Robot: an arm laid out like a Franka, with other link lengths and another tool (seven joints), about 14 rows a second.
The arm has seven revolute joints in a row. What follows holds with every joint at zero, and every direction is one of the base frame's. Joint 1 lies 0.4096 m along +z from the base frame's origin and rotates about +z. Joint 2 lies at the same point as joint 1 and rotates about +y. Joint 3 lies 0.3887 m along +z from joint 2 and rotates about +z. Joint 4 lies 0.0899 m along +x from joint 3 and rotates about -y. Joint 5 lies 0.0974 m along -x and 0.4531 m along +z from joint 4 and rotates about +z. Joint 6 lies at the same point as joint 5 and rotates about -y. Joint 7 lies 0.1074 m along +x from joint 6 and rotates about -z. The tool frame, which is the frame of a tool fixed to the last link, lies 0.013 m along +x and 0.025 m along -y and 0.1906 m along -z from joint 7; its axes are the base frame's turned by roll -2.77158, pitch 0 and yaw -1.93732 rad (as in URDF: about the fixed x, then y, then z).
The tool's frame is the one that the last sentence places.
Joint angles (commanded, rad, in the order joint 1, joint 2, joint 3, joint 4, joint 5, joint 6, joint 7), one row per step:
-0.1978, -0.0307, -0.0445, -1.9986, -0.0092, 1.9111, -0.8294
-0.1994, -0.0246, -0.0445, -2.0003, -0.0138, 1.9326, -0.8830
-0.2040, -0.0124, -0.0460, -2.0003, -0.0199, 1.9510, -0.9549
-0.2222, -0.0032, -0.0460, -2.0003, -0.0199, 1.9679, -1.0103
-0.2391, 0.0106, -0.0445, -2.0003, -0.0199, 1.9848, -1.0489
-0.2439, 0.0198, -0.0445, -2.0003, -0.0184, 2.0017, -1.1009
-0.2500, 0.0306, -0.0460, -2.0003, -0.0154, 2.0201, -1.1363
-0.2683, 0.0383, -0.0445, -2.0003, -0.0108, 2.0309, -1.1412
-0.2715, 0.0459, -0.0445, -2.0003, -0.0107, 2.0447, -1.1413
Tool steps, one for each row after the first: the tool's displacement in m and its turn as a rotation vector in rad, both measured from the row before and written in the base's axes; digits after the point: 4 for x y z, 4 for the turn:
0.0046, -0.0013, -0.0023, -0.0049, -0.0124, 0.0539
0.0043, -0.0039, -0.0058, -0.0043, -0.0042, 0.0684
0.0014, -0.0113, -0.0040, -0.0002, -0.0069, 0.0375
0.0019, -0.0101, -0.0071, -0.0001, -0.0025, 0.0235
0.0035, -0.0026, -0.0040, 0.0002, -0.0071, 0.0468
0.0031, -0.0048, -0.0049, 0.0007, -0.0075, 0.0268
-0.0007, -0.0111, -0.0038, 0.0028, -0.0041, -0.0138
0.0024, -0.0030, -0.0034, -0.0021, -0.0058, -0.0030

